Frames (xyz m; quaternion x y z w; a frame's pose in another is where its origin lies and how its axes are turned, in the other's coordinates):
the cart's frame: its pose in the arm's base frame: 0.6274 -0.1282 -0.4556 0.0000 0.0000 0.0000 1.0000
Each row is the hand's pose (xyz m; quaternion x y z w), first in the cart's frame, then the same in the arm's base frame.
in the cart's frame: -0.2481 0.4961 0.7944 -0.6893 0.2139 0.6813 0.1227
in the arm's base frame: 0.3793 0.3679 0.3388 -0.6893 0.2139 0.6813 0.1227
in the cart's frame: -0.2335 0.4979 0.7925 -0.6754 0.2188 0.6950 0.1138
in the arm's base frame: 0.3939 0.3697 0.3369 -0.6754 0.2188 0.6950 0.1138
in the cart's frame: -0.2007 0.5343 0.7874 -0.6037 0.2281 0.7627 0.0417
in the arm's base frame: 0.4267 0.4061 0.3318 -0.6037 0.2281 0.7627 0.0417
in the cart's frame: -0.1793 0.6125 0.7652 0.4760 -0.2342 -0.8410 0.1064
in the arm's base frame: 0.4481 0.4843 0.3096 0.4760 -0.2342 -0.8410 0.1064
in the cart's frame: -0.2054 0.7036 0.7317 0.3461 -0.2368 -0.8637 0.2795
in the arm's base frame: 0.4220 0.5754 0.2761 0.3461 -0.2368 -0.8637 0.2795
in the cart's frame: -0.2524 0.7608 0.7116 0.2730 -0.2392 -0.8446 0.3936
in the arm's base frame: 0.3750 0.6326 0.2560 0.2730 -0.2392 -0.8446 0.3936
